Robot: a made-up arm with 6 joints. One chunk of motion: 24 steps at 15 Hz.
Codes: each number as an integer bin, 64 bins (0 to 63) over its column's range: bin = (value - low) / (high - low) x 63, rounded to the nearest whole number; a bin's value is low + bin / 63 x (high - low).
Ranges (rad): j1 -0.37..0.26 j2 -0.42..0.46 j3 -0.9..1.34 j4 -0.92..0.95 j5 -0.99..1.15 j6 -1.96..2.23
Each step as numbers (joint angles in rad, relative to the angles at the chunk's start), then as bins.
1 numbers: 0.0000 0.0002 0.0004 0.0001 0.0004 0.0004
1 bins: 37 30 25 31 29 29
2 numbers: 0.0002 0.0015 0.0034 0.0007 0.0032 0.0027
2 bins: 37 30 25 31 29 30
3 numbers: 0.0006 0.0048 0.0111 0.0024 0.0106 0.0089
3 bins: 37 30 26 31 29 30
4 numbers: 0.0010 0.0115 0.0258 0.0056 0.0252 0.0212
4 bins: 37 31 26 31 30 30
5 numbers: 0.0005 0.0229 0.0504 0.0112 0.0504 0.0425
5 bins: 37 32 27 31 31 30
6 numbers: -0.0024 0.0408 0.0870 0.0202 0.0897 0.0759
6 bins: 37 33 28 32 32 31
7 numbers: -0.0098 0.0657 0.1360 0.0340 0.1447 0.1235
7 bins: 36 35 29 32 33 31
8 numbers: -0.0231 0.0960 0.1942 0.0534 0.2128 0.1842
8 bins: 35 37 31 33 35 32
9 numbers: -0.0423 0.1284 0.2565 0.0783 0.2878 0.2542
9 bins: 33 39 33 34 38 33
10 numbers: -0.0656 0.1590 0.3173 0.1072 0.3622 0.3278
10 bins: 30 41 34 35 40 34
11 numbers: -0.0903 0.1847 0.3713 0.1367 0.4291 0.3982
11 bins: 28 43 36 36 42 35
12 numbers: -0.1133 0.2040 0.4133 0.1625 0.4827 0.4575
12 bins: 26 45 37 36 43 36
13 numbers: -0.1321 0.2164 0.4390 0.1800 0.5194 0.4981
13 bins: 24 46 38 37 44 37
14 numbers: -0.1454 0.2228 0.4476 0.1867 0.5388 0.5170
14 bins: 22 46 38 37 45 37
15 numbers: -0.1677 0.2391 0.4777 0.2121 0.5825 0.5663
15 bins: 20 47 39 38 46 38
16 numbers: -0.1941 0.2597 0.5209 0.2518 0.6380 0.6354
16 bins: 18 49 40 39 48 39
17 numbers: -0.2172 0.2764 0.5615 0.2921 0.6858 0.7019
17 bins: 15 50 41 41 49 40
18 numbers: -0.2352 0.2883 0.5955 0.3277 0.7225 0.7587
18 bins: 13 51 42 42 50 41
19 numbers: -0.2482 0.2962 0.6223 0.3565 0.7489 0.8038
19 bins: 12 51 43 43 51 42
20 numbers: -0.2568 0.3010 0.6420 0.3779 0.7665 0.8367
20 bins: 11 52 43 44 52 42
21 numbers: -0.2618 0.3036 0.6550 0.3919 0.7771 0.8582
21 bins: 11 52 44 44 52 42
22 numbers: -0.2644 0.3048 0.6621 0.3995 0.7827 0.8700
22 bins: 11 52 44 44 52 43
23 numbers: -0.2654 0.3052 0.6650 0.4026 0.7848 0.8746
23 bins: 10 52 44 45 52 43
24 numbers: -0.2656 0.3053 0.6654 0.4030 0.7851 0.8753
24 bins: 10 52 44 45 52 43
